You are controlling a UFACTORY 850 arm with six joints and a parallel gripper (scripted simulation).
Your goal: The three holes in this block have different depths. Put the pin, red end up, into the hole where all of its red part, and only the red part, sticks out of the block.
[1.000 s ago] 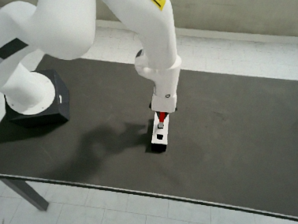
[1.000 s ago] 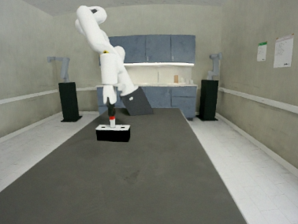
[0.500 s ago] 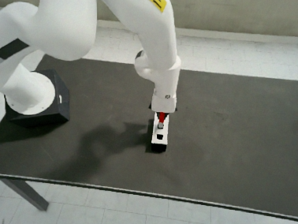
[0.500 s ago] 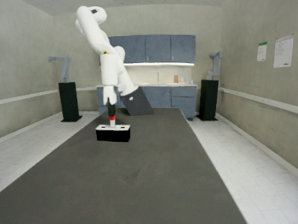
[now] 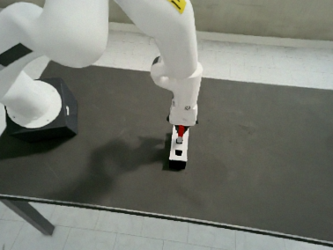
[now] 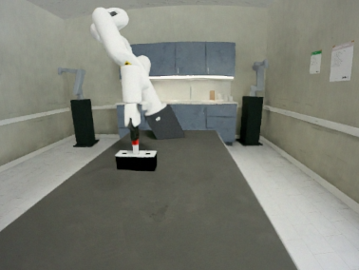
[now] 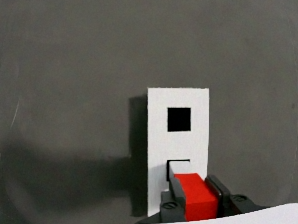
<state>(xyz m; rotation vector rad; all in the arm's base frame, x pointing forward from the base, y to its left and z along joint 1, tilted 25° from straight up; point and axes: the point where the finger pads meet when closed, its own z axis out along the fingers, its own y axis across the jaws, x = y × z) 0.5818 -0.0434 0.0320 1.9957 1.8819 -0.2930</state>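
Now: hand 10 mm above the pin. Also, from my hand: block 130 mm below.
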